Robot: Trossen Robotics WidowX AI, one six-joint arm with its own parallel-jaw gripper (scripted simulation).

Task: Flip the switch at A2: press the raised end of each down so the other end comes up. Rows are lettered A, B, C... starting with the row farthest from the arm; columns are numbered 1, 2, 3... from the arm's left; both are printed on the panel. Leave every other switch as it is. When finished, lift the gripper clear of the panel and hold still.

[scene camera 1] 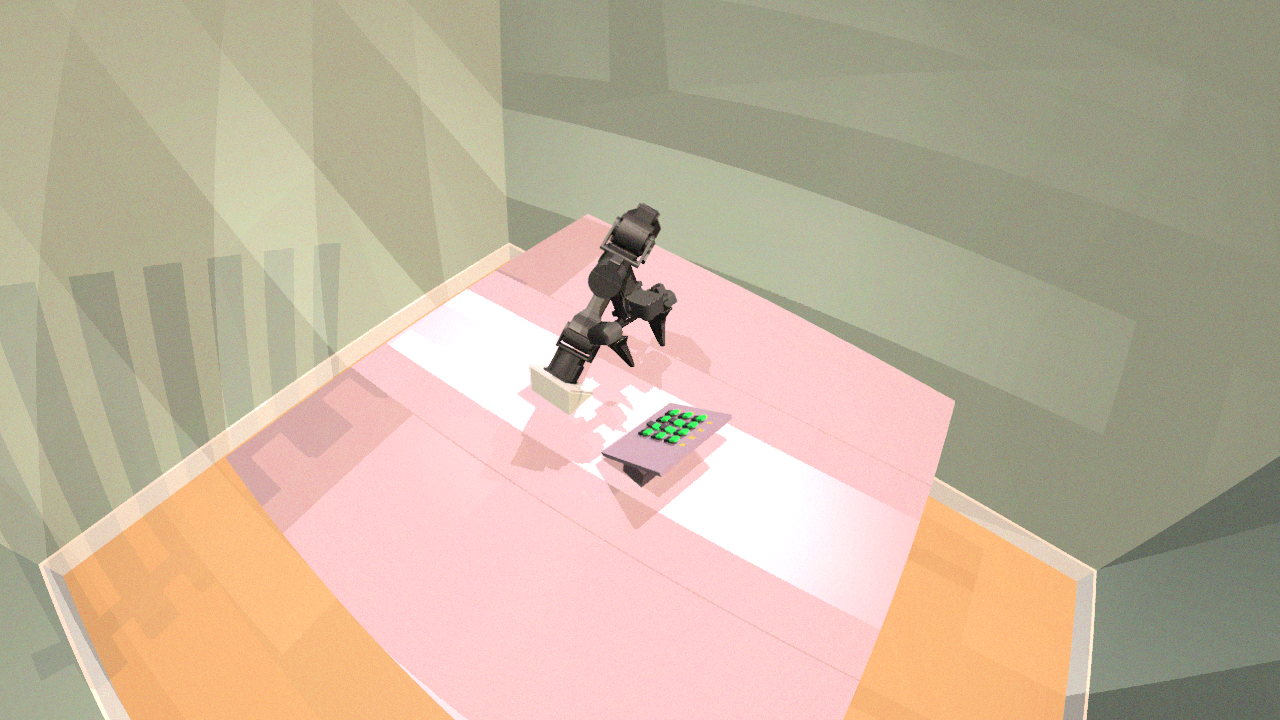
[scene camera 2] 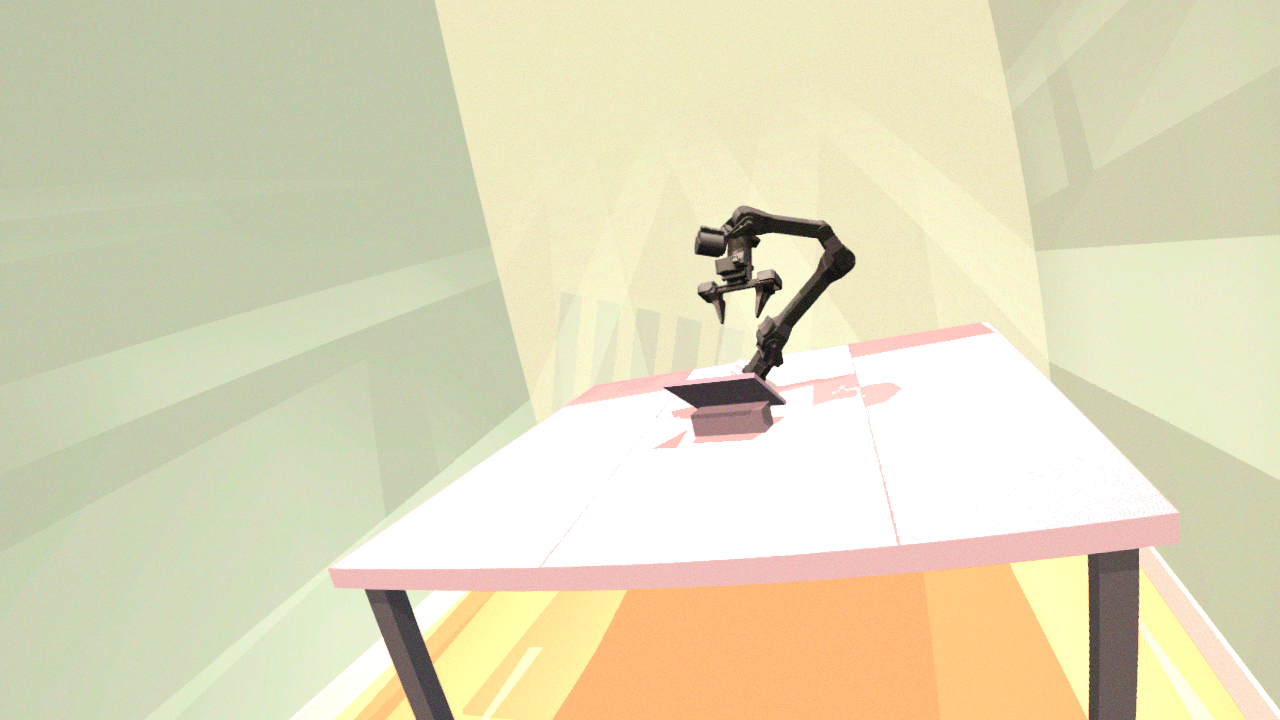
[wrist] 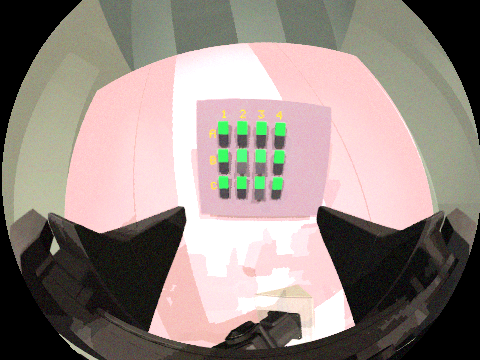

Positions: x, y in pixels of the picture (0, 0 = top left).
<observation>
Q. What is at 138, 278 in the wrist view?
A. The gripper.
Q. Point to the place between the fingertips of the gripper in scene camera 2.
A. At 739, 320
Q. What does the gripper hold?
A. Nothing.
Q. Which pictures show the gripper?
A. Scene camera 1, scene camera 2 and the wrist view: all of them.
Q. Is the gripper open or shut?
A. Open.
</observation>
